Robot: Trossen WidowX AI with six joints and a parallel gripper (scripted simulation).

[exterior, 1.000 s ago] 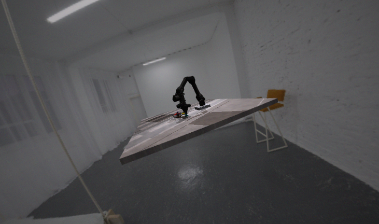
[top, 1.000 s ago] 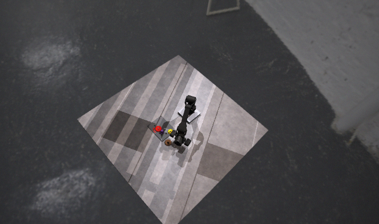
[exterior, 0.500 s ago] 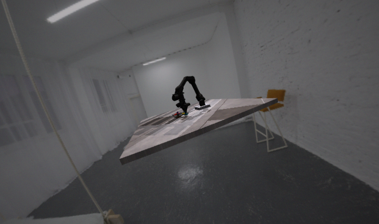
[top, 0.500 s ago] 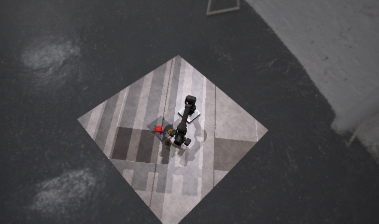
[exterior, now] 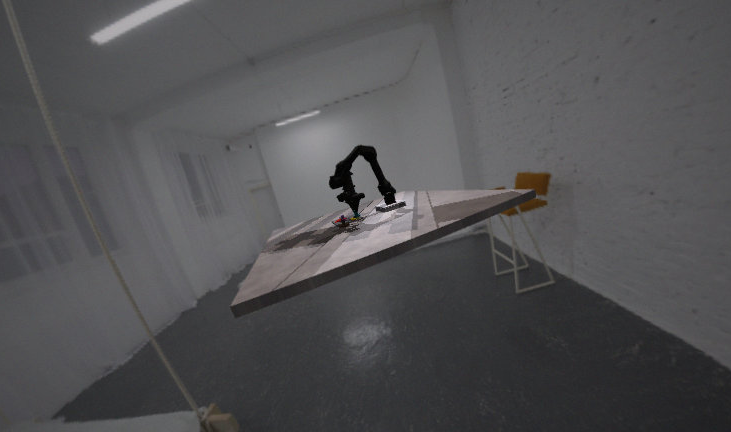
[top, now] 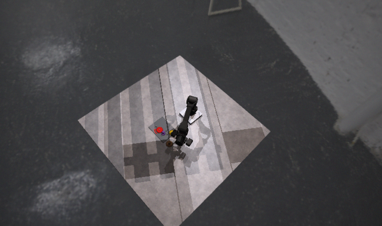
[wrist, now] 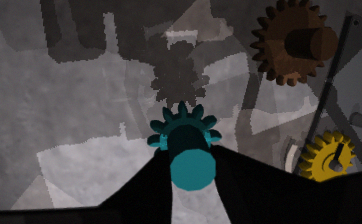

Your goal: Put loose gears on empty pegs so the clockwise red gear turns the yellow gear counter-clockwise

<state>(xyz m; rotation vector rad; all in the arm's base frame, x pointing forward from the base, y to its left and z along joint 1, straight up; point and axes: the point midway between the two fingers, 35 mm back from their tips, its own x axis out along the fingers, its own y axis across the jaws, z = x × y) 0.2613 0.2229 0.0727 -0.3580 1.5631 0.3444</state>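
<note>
Right now the purple gear is 17 cm to the right of my gripper tip, 8 cm ahead of it and 5 cm below it. Round my gripper tip: teal gear (1 cm below); then brown gear (8 cm ahead, 6 cm to the right, 6 cm below); then white arrow (11 cm to the right, 6 cm below, 1 cm behind).
</note>
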